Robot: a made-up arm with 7 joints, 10 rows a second.
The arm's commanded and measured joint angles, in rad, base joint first. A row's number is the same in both.
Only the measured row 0 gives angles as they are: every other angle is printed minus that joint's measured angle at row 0.
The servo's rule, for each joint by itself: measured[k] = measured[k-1] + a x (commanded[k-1-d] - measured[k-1]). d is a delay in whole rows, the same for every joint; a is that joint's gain. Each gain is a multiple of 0.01, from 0.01 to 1. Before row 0 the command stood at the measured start. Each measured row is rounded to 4 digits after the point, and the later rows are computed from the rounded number. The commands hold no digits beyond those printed.
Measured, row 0:
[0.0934 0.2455 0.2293 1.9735 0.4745 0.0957 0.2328]
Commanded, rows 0 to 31:
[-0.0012 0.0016 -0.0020 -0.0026 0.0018 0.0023 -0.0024]
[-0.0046 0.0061 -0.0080 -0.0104 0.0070 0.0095 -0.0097]
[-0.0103 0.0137 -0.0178 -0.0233 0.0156 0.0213 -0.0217]
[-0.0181 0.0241 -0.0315 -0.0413 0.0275 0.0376 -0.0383]
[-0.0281 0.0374 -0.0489 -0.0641 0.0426 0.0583 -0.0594]
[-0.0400 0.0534 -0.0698 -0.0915 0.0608 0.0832 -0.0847]
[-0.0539 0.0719 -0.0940 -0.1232 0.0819 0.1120 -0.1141]
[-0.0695 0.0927 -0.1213 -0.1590 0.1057 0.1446 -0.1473]
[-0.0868 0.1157 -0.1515 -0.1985 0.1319 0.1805 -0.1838]
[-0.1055 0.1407 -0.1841 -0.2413 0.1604 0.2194 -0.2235]
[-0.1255 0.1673 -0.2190 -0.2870 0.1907 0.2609 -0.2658]
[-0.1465 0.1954 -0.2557 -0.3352 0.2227 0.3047 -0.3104]
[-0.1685 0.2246 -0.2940 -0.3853 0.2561 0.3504 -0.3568]
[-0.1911 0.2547 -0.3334 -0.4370 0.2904 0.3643 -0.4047]
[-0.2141 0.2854 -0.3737 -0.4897 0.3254 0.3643 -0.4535]
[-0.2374 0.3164 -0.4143 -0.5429 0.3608 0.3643 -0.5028]
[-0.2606 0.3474 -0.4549 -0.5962 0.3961 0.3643 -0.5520]
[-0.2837 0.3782 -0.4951 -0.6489 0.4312 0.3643 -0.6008]
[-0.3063 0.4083 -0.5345 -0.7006 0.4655 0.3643 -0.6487]
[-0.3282 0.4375 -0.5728 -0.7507 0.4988 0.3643 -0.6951]
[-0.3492 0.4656 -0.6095 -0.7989 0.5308 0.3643 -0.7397]
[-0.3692 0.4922 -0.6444 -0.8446 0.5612 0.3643 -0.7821]
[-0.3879 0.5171 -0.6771 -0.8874 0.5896 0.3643 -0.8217]
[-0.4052 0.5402 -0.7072 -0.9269 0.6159 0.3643 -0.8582]
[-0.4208 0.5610 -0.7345 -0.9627 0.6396 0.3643 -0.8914]
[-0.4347 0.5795 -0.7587 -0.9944 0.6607 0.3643 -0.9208]
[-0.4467 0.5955 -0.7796 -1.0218 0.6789 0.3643 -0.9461]
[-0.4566 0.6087 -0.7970 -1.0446 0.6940 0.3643 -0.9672]
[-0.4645 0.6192 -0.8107 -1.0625 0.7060 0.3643 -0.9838]
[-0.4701 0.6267 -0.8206 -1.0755 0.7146 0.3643 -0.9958]
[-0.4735 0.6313 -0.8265 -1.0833 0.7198 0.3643 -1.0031]
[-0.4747 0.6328 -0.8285 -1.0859 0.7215 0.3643 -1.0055]
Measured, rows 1 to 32:
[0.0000 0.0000 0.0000 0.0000 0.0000 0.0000 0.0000]
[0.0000 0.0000 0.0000 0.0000 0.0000 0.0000 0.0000]
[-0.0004 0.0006 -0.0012 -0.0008 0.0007 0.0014 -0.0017]
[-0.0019 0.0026 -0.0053 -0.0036 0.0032 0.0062 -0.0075]
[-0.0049 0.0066 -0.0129 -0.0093 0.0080 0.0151 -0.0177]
[-0.0097 0.0129 -0.0242 -0.0186 0.0156 0.0284 -0.0325]
[-0.0163 0.0217 -0.0393 -0.0318 0.0261 0.0460 -0.0519]
[-0.0248 0.0331 -0.0579 -0.0491 0.0396 0.0679 -0.0755]
[-0.0353 0.0471 -0.0799 -0.0706 0.0561 0.0939 -0.1033]
[-0.0476 0.0635 -0.1052 -0.0962 0.0754 0.1238 -0.1350]
[-0.0617 0.0823 -0.1334 -0.1259 0.0974 0.1573 -0.1701]
[-0.0775 0.1033 -0.1643 -0.1594 0.1220 0.1939 -0.2085]
[-0.0948 0.1263 -0.1977 -0.1964 0.1488 0.2334 -0.2498]
[-0.1134 0.1512 -0.2331 -0.2367 0.1776 0.2755 -0.2934]
[-0.1332 0.1776 -0.2702 -0.2798 0.2082 0.3197 -0.3390]
[-0.1540 0.2054 -0.3088 -0.3254 0.2403 0.3460 -0.3863]
[-0.1756 0.2342 -0.3484 -0.3730 0.2735 0.3568 -0.4347]
[-0.1978 0.2638 -0.3886 -0.4223 0.3075 0.3612 -0.4837]
[-0.2204 0.2939 -0.4290 -0.4727 0.3421 0.3630 -0.5329]
[-0.2432 0.3242 -0.4693 -0.5238 0.3768 0.3638 -0.5818]
[-0.2659 0.3545 -0.5091 -0.5751 0.4114 0.3641 -0.6300]
[-0.2883 0.3844 -0.5480 -0.6260 0.4455 0.3642 -0.6769]
[-0.3102 0.4136 -0.5855 -0.6761 0.4788 0.3643 -0.7221]
[-0.3314 0.4419 -0.6214 -0.7250 0.5109 0.3643 -0.7653]
[-0.3517 0.4690 -0.6554 -0.7721 0.5416 0.3643 -0.8059]
[-0.3710 0.4946 -0.6870 -0.8170 0.5706 0.3643 -0.8436]
[-0.3889 0.5185 -0.7160 -0.8593 0.5975 0.3643 -0.8780]
[-0.4054 0.5405 -0.7420 -0.8985 0.6221 0.3643 -0.9088]
[-0.4203 0.5603 -0.7649 -0.9343 0.6443 0.3643 -0.9357]
[-0.4334 0.5777 -0.7845 -0.9663 0.6637 0.3643 -0.9584]
[-0.4446 0.5926 -0.8005 -0.9942 0.6802 0.3643 -0.9767]
[-0.4538 0.6049 -0.8128 -1.0178 0.6936 0.3643 -0.9905]
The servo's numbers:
d 2
a 0.36 0.36 0.61 0.29 0.39 0.59 0.72

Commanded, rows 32 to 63:
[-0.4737 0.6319 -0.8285 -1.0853 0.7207 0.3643 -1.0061]
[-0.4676 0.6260 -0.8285 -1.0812 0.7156 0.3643 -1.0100]
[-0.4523 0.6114 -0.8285 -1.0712 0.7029 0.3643 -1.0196]
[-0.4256 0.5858 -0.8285 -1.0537 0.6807 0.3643 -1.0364]
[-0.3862 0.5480 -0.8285 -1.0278 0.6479 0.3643 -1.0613]
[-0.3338 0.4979 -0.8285 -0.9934 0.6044 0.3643 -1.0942]
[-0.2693 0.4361 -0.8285 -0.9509 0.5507 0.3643 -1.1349]
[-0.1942 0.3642 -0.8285 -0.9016 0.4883 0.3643 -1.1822]
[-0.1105 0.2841 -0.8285 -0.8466 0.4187 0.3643 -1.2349]
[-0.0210 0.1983 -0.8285 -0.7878 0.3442 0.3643 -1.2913]
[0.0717 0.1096 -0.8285 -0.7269 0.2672 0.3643 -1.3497]
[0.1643 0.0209 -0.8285 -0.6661 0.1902 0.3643 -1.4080]
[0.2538 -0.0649 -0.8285 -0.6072 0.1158 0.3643 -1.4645]
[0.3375 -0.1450 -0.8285 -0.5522 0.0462 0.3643 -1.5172]
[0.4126 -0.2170 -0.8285 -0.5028 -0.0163 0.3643 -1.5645]
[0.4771 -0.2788 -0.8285 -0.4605 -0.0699 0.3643 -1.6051]
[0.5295 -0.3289 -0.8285 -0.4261 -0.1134 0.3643 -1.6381]
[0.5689 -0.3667 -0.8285 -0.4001 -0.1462 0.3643 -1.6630]
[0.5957 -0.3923 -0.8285 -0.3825 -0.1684 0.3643 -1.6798]
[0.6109 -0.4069 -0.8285 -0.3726 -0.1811 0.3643 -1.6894]
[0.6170 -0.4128 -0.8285 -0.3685 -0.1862 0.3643 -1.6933]
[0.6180 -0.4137 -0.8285 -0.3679 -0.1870 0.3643 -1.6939]
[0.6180 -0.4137 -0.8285 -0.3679 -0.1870 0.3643 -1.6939]
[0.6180 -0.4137 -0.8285 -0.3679 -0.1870 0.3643 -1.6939]
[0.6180 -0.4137 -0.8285 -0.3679 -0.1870 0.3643 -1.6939]
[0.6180 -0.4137 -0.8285 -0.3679 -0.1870 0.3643 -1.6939]
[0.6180 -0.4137 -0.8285 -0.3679 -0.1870 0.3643 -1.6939]
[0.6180 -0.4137 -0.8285 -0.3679 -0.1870 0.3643 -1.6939]
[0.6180 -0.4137 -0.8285 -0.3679 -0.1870 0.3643 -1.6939]
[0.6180 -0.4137 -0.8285 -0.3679 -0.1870 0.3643 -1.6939]
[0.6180 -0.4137 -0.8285 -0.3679 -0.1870 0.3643 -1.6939]
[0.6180 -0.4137 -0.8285 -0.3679 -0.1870 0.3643 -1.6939]
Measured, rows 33 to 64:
[-0.4609 0.6144 -0.8212 -1.0368 0.7038 0.3643 -0.9996]
[-0.4659 0.6210 -0.8257 -1.0510 0.7107 0.3643 -1.0038]
[-0.4687 0.6249 -0.8274 -1.0609 0.7146 0.3643 -1.0055]
[-0.4683 0.6253 -0.8281 -1.0668 0.7150 0.3643 -1.0087]
[-0.4625 0.6203 -0.8283 -1.0681 0.7103 0.3643 -1.0165]
[-0.4492 0.6079 -0.8284 -1.0639 0.6988 0.3643 -1.0308]
[-0.4265 0.5863 -0.8285 -1.0534 0.6789 0.3643 -1.0528]
[-0.3931 0.5545 -0.8285 -1.0360 0.6498 0.3643 -1.0826]
[-0.3485 0.5119 -0.8285 -1.0113 0.6112 0.3643 -1.1203]
[-0.2930 0.4587 -0.8285 -0.9795 0.5633 0.3643 -1.1649]
[-0.2273 0.3958 -0.8285 -0.9410 0.5069 0.3643 -1.2153]
[-0.1530 0.3247 -0.8285 -0.8966 0.4434 0.3643 -1.2700]
[-0.0721 0.2473 -0.8285 -0.8474 0.3747 0.3643 -1.3274]
[0.0130 0.1658 -0.8285 -0.7948 0.3027 0.3643 -1.3854]
[0.0997 0.0827 -0.8285 -0.7404 0.2298 0.3643 -1.4424]
[0.1853 0.0007 -0.8285 -0.6858 0.1582 0.3643 -1.4963]
[0.2671 -0.0777 -0.8285 -0.6327 0.0901 0.3643 -1.5454]
[0.3427 -0.1501 -0.8285 -0.5828 0.0277 0.3643 -1.5884]
[0.4099 -0.2145 -0.8285 -0.5374 -0.0273 0.3643 -1.6242]
[0.4671 -0.2693 -0.8285 -0.4976 -0.0737 0.3643 -1.6521]
[0.5134 -0.3136 -0.8285 -0.4642 -0.1106 0.3643 -1.6720]
[0.5485 -0.3472 -0.8285 -0.4376 -0.1381 0.3643 -1.6845]
[0.5732 -0.3708 -0.8285 -0.4176 -0.1569 0.3643 -1.6908]
[0.5893 -0.3862 -0.8285 -0.4032 -0.1686 0.3643 -1.6930]
[0.5996 -0.3961 -0.8285 -0.3930 -0.1758 0.3643 -1.6936]
[0.6062 -0.4024 -0.8285 -0.3857 -0.1802 0.3643 -1.6938]
[0.6104 -0.4065 -0.8285 -0.3805 -0.1829 0.3643 -1.6939]
[0.6131 -0.4091 -0.8285 -0.3768 -0.1845 0.3643 -1.6939]
[0.6149 -0.4108 -0.8285 -0.3742 -0.1855 0.3643 -1.6939]
[0.6160 -0.4118 -0.8285 -0.3724 -0.1861 0.3643 -1.6939]
[0.6167 -0.4125 -0.8285 -0.3711 -0.1865 0.3643 -1.6939]
[0.6172 -0.4129 -0.8285 -0.3702 -0.1867 0.3643 -1.6939]

